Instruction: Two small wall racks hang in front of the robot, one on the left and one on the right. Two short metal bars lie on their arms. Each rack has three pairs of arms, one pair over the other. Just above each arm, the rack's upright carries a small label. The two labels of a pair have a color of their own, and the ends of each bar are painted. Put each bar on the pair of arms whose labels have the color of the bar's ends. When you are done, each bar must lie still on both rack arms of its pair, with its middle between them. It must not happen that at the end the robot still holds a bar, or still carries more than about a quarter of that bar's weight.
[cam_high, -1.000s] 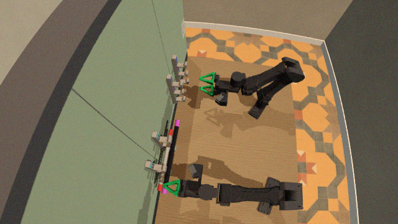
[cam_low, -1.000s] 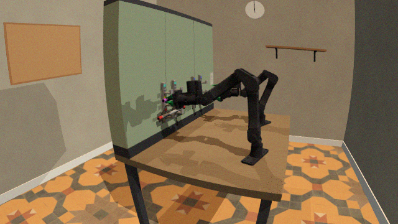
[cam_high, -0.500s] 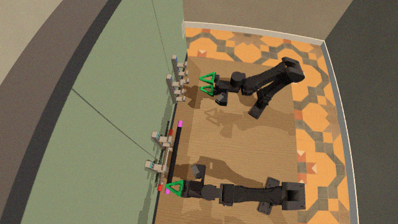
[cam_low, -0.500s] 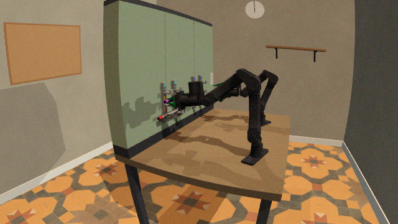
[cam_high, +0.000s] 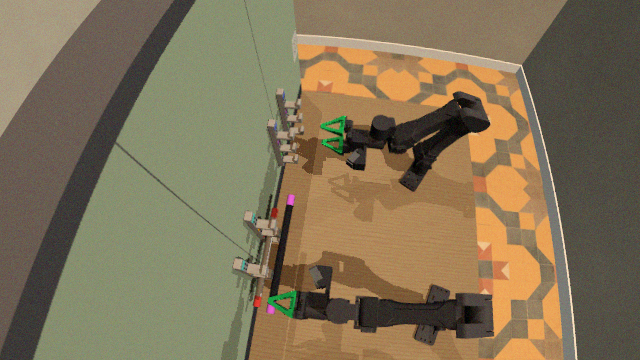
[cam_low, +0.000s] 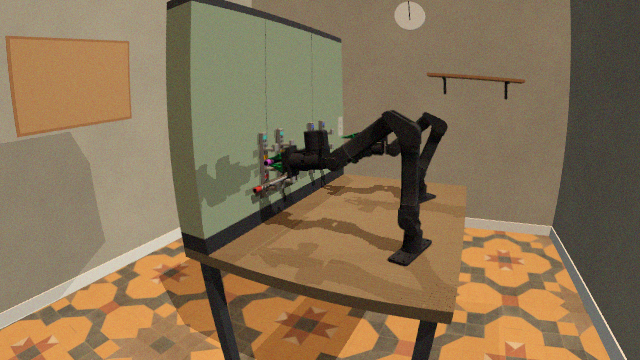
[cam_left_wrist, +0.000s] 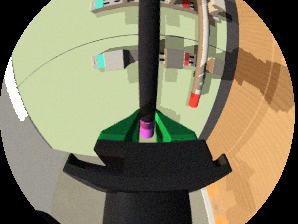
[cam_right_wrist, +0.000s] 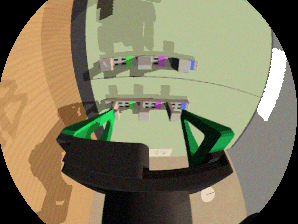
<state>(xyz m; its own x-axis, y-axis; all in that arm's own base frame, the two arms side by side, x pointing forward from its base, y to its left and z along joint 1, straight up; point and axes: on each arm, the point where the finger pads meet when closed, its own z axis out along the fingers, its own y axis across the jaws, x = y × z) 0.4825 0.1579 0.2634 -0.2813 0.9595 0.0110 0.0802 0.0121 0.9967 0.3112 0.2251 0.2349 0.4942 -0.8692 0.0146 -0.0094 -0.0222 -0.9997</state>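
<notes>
The bar lies 130 mm to the right of my left hand and 20 mm behind it. Round my left hand: green wall panel 330 mm to the right, 160 mm above, 120 mm ahead.
My right gripper is now 39 cm to the right of the bar, 11 cm short of it and 3 cm below it. Also, from my right hand: green wall panel: 24 cm ahead, 19 cm to the left, 19 cm above.
</notes>
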